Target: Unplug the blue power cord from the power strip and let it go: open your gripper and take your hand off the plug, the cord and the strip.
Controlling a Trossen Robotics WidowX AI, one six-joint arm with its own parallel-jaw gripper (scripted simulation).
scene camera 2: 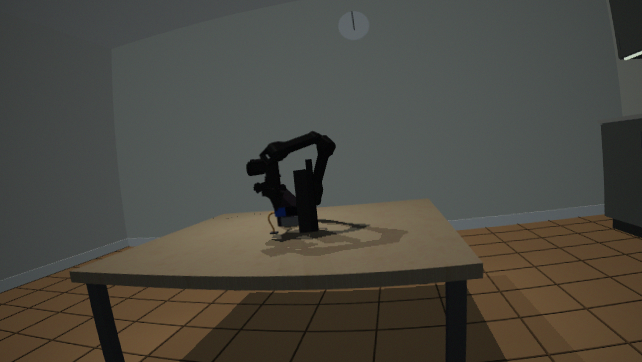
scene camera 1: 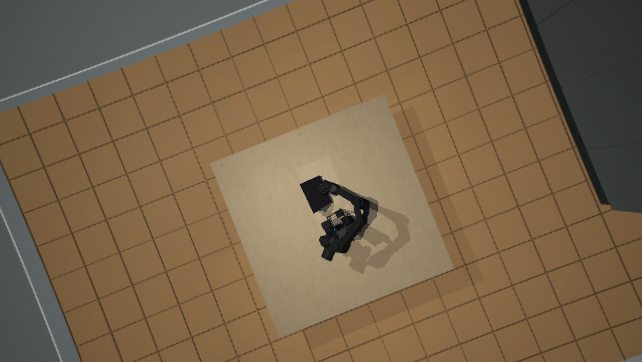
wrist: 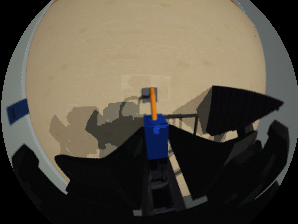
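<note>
My gripper (wrist: 155, 129) is here in my sight, and along with it I see a blue plug (wrist: 156, 131).
</note>
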